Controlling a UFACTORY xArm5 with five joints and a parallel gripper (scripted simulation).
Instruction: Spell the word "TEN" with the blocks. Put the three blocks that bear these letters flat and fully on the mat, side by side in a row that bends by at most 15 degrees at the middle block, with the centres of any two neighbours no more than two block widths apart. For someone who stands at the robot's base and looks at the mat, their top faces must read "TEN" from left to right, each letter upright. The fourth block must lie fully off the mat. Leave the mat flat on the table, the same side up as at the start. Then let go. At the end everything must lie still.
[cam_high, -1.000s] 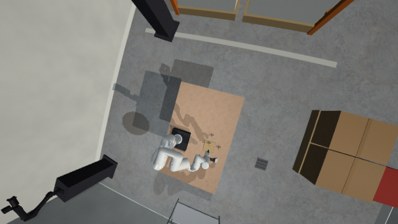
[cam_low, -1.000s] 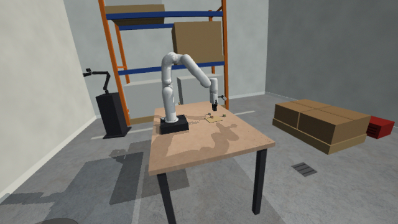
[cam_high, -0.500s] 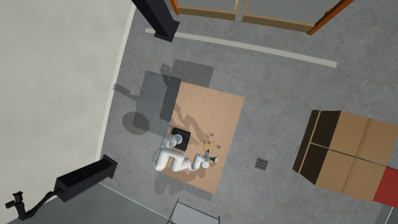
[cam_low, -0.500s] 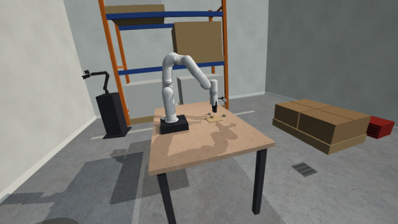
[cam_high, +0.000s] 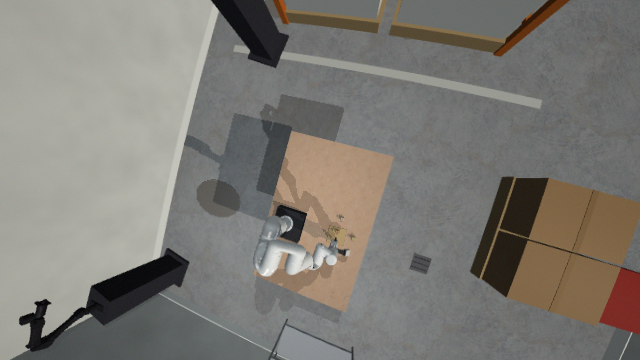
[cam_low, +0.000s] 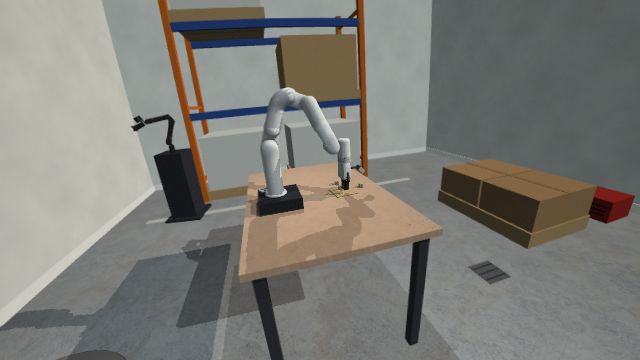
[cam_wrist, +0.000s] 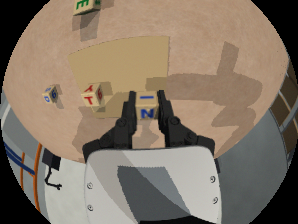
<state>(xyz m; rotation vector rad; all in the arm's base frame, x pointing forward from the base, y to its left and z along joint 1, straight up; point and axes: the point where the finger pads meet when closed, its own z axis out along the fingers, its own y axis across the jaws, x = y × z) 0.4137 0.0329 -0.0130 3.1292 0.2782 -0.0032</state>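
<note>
The tan mat is 50 mm below my hand, 40 mm to the left of it and 10 mm behind it.
</note>
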